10 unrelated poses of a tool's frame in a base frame.
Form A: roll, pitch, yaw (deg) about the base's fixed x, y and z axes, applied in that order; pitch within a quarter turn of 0, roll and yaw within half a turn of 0; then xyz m.
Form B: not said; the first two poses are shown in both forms.
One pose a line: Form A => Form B
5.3 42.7 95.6 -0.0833 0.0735 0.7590 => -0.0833 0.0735 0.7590 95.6 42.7 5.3
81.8 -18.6 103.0 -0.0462 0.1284 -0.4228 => -0.0462 0.1284 -0.4228 103.0 -18.6 81.8
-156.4 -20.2 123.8 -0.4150 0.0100 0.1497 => -0.4150 0.0100 0.1497 123.8 -20.2 -156.4
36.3 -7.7 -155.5 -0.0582 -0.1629 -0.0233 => -0.0582 -0.1629 -0.0233 -155.5 -7.7 36.3
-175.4 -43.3 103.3 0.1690 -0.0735 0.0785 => 0.1690 -0.0735 0.0785 103.3 -43.3 -175.4
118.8 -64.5 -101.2 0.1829 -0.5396 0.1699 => 0.1829 -0.5396 0.1699 -101.2 -64.5 118.8
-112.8 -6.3 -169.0 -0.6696 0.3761 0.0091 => -0.6696 0.3761 0.0091 -169.0 -6.3 -112.8
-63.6 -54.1 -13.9 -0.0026 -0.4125 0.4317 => -0.0026 -0.4125 0.4317 -13.9 -54.1 -63.6
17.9 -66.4 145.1 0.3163 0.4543 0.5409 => 0.3163 0.4543 0.5409 145.1 -66.4 17.9
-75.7 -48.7 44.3 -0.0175 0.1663 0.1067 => -0.0175 0.1663 0.1067 44.3 -48.7 -75.7
